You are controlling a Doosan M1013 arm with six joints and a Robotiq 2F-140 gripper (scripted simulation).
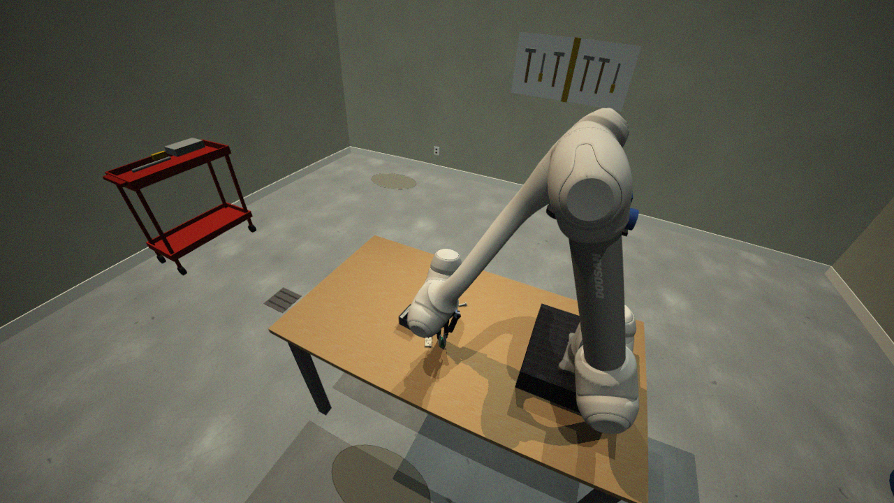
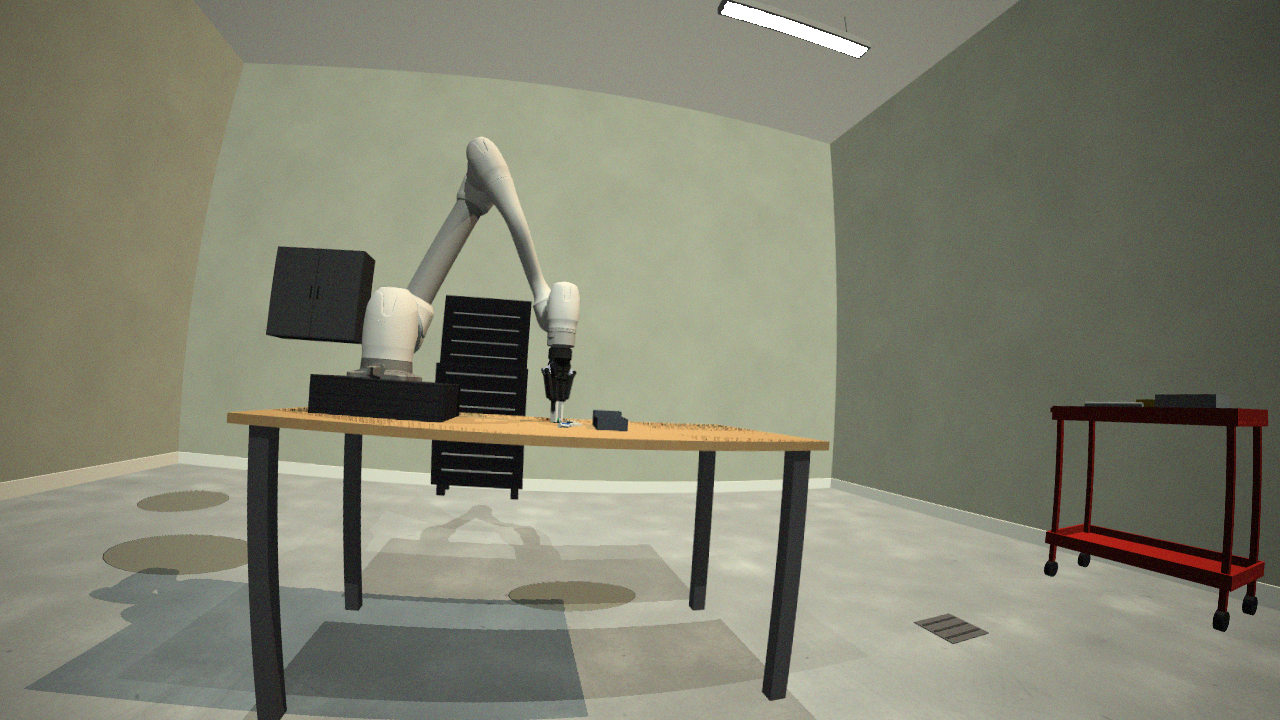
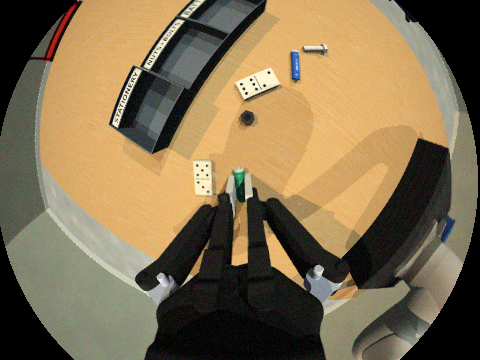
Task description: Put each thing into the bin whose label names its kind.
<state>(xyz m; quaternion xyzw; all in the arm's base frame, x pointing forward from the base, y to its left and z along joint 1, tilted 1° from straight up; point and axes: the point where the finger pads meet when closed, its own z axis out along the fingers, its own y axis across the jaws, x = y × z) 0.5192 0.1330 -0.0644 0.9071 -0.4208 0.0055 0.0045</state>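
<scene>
The blue battery is 180 mm to the right of my hand, 30 mm below it and 30 mm ahead of it. From my hand the other things lie so: domino: 120 mm to the right, 60 mm ahead, 30 mm below; then green battery: 30 mm below; then black nut: 80 mm to the right, 40 mm ahead, 30 mm below.
</scene>
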